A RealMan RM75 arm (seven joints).
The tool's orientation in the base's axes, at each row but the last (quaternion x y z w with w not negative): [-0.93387, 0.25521, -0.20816, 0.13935]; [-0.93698, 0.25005, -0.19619, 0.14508]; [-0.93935, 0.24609, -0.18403, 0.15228]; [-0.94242, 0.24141, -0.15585, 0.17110]
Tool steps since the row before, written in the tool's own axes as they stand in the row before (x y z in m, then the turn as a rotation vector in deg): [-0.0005, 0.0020, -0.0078, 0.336, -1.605, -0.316]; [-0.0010, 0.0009, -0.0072, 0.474, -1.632, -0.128]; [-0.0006, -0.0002, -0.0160, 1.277, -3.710, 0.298]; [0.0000, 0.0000, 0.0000, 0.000, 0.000, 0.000]
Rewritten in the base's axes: [-0.0048, -0.0026, 0.0059, 0.790, 1.105, 0.971]; [-0.0043, -0.0015, 0.0057, 0.994, 1.088, 0.856]; [-0.0071, -0.0027, 0.0141, 2.669, 2.485, 1.479]; [0.0000, 0.0000, 0.0000, 0.000, 0.000, 0.000]
